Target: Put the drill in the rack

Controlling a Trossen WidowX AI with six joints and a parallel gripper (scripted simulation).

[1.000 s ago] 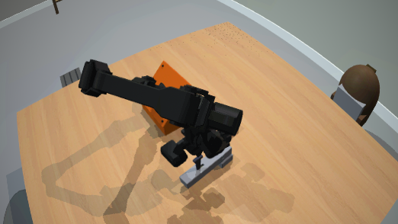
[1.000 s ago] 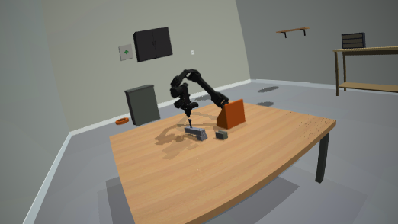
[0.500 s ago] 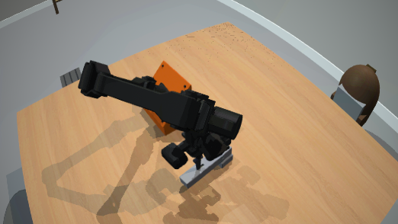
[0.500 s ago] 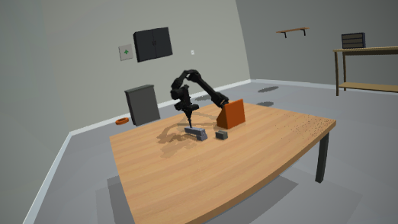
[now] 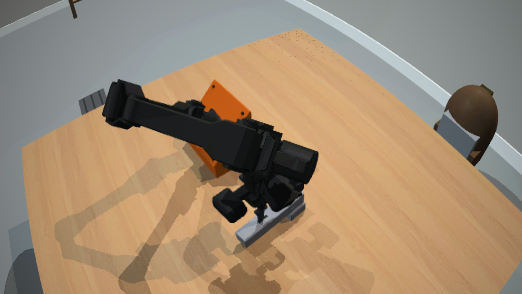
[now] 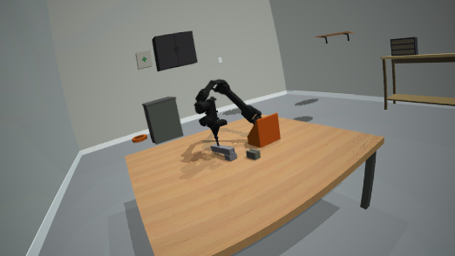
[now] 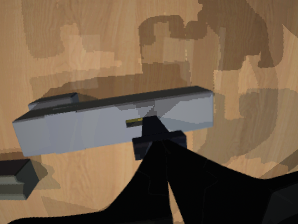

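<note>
Right now my gripper tip is 30 mm above the dark key. Round my gripper tip: drill 10 mm behind, 60 mm to the left, 70 mm below; grey block 10 mm behind, 40 mm to the left, 80 mm below; grey rack 110 mm behind, 190 mm to the left, 100 mm below.
</note>
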